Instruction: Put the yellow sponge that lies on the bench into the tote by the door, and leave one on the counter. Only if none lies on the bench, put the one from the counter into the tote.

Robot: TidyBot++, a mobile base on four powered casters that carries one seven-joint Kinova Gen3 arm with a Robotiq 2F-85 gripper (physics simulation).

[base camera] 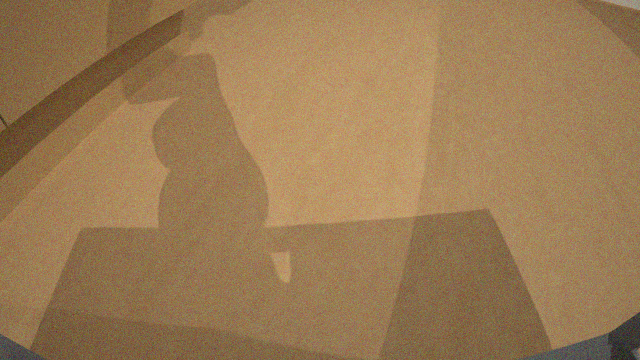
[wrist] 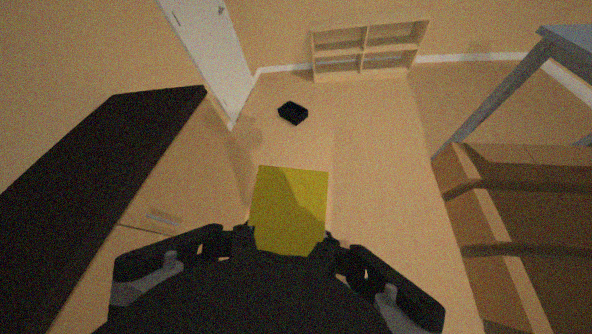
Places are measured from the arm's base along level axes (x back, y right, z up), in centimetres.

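Where they show: gripper, fingertip midpoint: (wrist: 288, 229).
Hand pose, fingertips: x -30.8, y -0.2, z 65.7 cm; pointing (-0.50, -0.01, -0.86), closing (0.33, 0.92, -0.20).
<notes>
Things, the pixels of their centre, and the offset from my fingertips. Level surfaces: height alone.
- yellow sponge, body centre: (wrist: 288, 226) dy +0.3, dx +0.1, dz +1.7 cm
- small black tote, body centre: (wrist: 292, 112) dy +13.9, dx -148.7, dz -100.3 cm
- dark-topped counter, surface height: dz -14.3 cm
- low wooden shelf, surface height: dz -71.6 cm
- floor, surface height: dz -105.4 cm
A yellow sponge (wrist: 289, 210) is held between the fingertips of my gripper (wrist: 288, 229) in the wrist view. My gripper is shut on it, with the sponge sticking out ahead of the fingers, above the floor. A small black tote (wrist: 293, 113) stands on the floor farther off, near the white door (wrist: 212, 50). The dark-topped counter (wrist: 125, 145) runs along the left; no sponge shows on the part of its top in view. I cannot tell whether the bench shows. The gripper and sponge do not show in the base camera view.
A low wooden shelf (wrist: 361, 52) stands against the far wall. A brown wooden unit (wrist: 487, 215) is close on the right, with a grey table (wrist: 505, 92) behind it. In the base camera view, the cabinet base (base camera: 90, 65) crosses the upper left and shadows lie on the floor (base camera: 325, 125).
</notes>
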